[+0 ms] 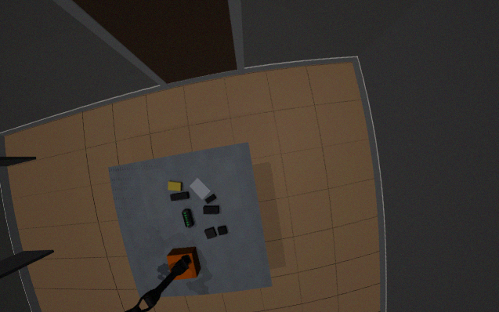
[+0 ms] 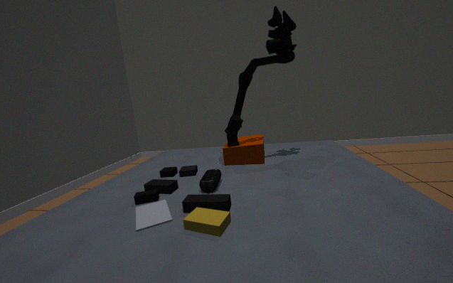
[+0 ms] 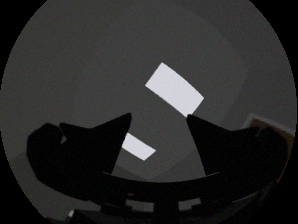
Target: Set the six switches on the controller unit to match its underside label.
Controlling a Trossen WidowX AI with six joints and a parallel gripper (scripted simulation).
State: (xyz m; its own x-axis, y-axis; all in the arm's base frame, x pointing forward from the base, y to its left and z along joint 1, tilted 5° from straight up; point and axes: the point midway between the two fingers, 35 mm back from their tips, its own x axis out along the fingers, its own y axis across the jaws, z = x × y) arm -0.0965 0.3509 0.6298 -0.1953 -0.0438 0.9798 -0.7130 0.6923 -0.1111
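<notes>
Now: the black module 56 cm ahead of my gripper tip, 41 cm to the right of it and 77 cm below it. Round my gripper tip: yellow block 65 cm ahead, 39 cm to the right, 78 cm below; white plate 57 cm ahead, 59 cm to the right, 79 cm below.
</notes>
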